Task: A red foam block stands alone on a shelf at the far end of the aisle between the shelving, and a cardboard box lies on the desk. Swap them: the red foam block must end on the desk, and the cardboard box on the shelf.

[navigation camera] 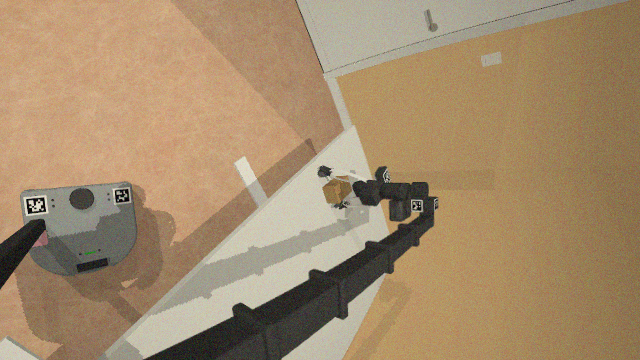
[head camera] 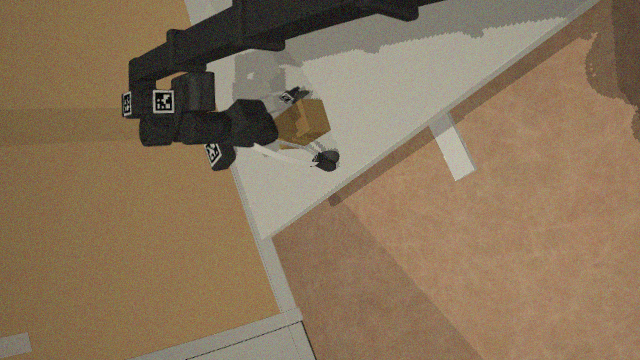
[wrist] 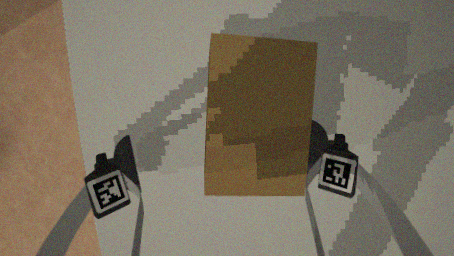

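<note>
The cardboard box rests on the white desk. My gripper is open, with its fingers on either side of the box. In the wrist view the right fingertip is against or very close to the box's right side, partly hidden by it. The left fingertip stands apart from the box with a wide gap. The red foam block and its shelf do not show in these views.
A tan wall adjoins the desk's far edge. A white door with a handle is beside it. A pale desk leg shows below the front edge. My base is on the orange-brown floor, and my arm reaches over the desk.
</note>
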